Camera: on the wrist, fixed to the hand. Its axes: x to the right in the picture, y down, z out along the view.
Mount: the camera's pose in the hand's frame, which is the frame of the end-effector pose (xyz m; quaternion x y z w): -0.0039 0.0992 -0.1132 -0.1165 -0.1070 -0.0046 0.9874
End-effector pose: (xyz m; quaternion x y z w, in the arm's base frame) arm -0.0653 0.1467 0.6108 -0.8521 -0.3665 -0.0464 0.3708
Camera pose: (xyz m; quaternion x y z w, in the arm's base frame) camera 0.0190 0.0237 0.6317 -0.8878 -0.4001 0.0010 0.2274
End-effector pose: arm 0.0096 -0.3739 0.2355 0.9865 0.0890 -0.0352 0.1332
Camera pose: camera 0.0293 -0.4382 0.3702 0.9543 0.0823 -0.1306 0.2558
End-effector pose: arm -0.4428 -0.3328 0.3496 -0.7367 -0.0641 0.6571 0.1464
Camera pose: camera -0.3413 -0.4429 0.3341 -0.6739 -0.1589 0.7195 0.0549
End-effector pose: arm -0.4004 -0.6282 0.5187 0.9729 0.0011 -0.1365 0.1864
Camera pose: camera -0.3689 -0.6792 0.6568 0.9244 0.0015 -0.2396 0.2969
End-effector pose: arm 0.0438 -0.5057 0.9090 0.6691 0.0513 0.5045 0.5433
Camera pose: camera -0.0884 -0.4718 0.9726 0.6511 -0.0632 0.4300 0.6222
